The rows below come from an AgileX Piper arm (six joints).
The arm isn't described. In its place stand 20 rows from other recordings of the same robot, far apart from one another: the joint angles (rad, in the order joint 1, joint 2, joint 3, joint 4, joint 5, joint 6), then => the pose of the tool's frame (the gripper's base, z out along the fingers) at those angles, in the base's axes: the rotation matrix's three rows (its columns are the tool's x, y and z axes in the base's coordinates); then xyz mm.
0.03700 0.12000 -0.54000 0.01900 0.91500 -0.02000 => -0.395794 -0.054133 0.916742; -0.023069 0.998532 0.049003; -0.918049 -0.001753 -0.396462; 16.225 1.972 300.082
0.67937 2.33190 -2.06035 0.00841 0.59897 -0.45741 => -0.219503 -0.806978 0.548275; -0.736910 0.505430 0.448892; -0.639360 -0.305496 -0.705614; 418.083 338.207 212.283
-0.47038 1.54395 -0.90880 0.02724 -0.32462 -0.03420 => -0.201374 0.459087 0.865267; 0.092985 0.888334 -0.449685; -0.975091 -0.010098 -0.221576; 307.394 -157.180 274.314
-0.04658 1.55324 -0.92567 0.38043 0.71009 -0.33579 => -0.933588 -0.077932 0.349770; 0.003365 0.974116 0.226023; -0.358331 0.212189 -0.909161; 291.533 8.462 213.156
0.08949 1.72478 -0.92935 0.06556 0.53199 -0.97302 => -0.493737 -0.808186 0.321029; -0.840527 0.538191 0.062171; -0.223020 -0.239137 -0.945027; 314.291 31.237 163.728
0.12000 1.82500 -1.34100 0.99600 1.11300 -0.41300 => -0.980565 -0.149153 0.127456; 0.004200 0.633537 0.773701; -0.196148 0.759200 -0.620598; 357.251 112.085 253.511
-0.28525 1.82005 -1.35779 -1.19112 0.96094 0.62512 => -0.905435 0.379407 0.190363; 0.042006 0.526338 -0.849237; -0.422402 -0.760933 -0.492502; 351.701 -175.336 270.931
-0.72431 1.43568 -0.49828 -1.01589 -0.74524 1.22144 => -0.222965 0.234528 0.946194; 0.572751 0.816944 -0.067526; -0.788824 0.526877 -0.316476; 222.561 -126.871 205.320
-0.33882 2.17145 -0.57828 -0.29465 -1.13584 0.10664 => -0.357916 0.083300 0.930031; 0.105116 0.993276 -0.048512; -0.927818 0.080398 -0.364265; 301.225 -80.744 52.200
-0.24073 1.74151 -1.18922 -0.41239 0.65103 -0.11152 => -0.918628 -0.058749 0.390732; -0.205720 0.915396 -0.346020; -0.337346 -0.398245 -0.852994; 346.336 -107.781 224.302
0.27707 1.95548 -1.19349 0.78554 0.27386 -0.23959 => -0.830521 0.035498 0.555854; 0.277014 0.892115 0.356924; -0.483216 0.450413 -0.750754; 388.484 128.574 162.468
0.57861 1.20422 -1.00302 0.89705 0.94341 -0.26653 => -0.855014 -0.509977 0.094203; -0.226158 0.530123 0.817204; -0.466695 0.677416 -0.568598; 164.677 176.330 342.056
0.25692 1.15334 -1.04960 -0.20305 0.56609 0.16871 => -0.524028 -0.166481 0.835272; -0.141111 0.984127 0.107621; -0.839930 -0.061469 -0.539202; 242.251 53.470 365.574
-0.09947 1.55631 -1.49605 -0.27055 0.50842 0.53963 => -0.363089 0.337359 0.868536; 0.332546 0.917681 -0.217428; -0.870391 0.209883 -0.445387; 362.218 -48.047 394.133
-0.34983 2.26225 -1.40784 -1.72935 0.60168 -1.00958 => 0.283911 -0.859910 0.424203; -0.422473 -0.509335 -0.749729; 0.860762 0.033642 -0.507895; 419.622 -207.235 111.470
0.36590 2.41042 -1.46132 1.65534 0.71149 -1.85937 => -0.529151 -0.805520 0.266715; -0.346054 0.491864 0.798947; -0.774755 0.330466 -0.539023; 412.667 221.519 57.748
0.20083 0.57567 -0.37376 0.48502 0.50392 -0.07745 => -0.626855 -0.173207 0.759640; 0.217933 0.897081 0.384383; -0.748036 0.406503 -0.524592; 104.163 42.111 254.533
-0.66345 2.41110 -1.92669 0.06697 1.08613 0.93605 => 0.057372 0.992721 0.105890; 0.998352 -0.056885 -0.007613; -0.001534 0.106152 -0.994349; 384.541 -293.736 115.451
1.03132 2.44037 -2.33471 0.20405 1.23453 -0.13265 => -0.429605 -0.903010 -0.003415; -0.840655 0.398554 0.366679; -0.329754 0.160398 -0.930341; 252.319 455.319 208.379
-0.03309 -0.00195 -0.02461 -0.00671 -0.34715 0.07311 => 0.445597 0.001299 0.895233; 0.052037 0.998271 -0.027350; -0.893720 0.058772 0.444759; 45.643 -1.303 251.845
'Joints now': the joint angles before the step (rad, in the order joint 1, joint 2, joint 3, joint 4, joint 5, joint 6). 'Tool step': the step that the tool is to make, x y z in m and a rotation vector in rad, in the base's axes. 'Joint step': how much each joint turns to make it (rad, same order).
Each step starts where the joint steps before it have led.
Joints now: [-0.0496 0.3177 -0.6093 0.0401 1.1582 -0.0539]
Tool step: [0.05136 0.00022 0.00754 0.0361 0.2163 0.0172]
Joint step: [0.0000 0.2978 -0.0860 0.0330 0.0066 -0.0102]
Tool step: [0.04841 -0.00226 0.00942 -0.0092 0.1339 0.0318]
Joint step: [0.0000 0.2451 -0.1262 0.0012 0.0168 -0.0349]
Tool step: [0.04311 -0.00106 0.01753 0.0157 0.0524 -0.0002]
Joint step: [0.0000 0.1858 -0.1653 0.0118 0.0325 0.0035]
